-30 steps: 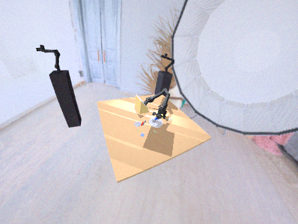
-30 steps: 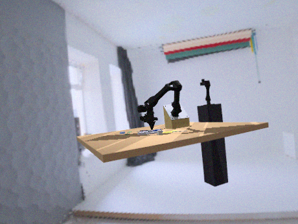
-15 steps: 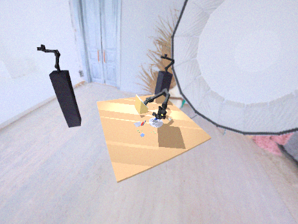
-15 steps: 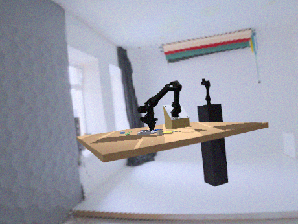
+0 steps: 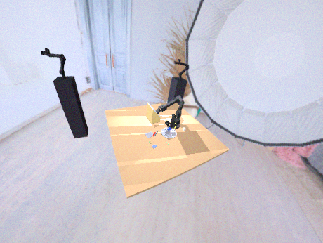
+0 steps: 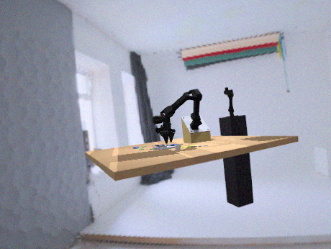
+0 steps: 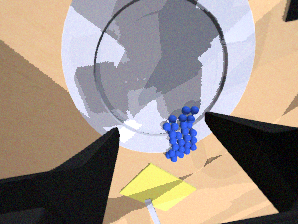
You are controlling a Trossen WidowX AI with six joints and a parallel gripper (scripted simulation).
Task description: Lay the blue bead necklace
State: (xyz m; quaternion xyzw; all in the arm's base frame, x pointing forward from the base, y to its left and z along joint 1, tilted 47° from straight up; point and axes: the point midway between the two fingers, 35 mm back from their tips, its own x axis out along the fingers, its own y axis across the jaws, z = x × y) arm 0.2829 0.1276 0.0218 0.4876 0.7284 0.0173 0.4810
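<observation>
The round bead board is 2 cm ahead of my gripper tip, 3 cm to the right of it and 3 cm below it. Round my gripper tip: yellow flat piece: 11 cm behind, 13 cm to the left, 4 cm below; then red-and-grey object: 1 cm behind, 22 cm to the right, 3 cm below; then white cylinder: 2 cm ahead, 20 cm to the left, 2 cm below.
</observation>
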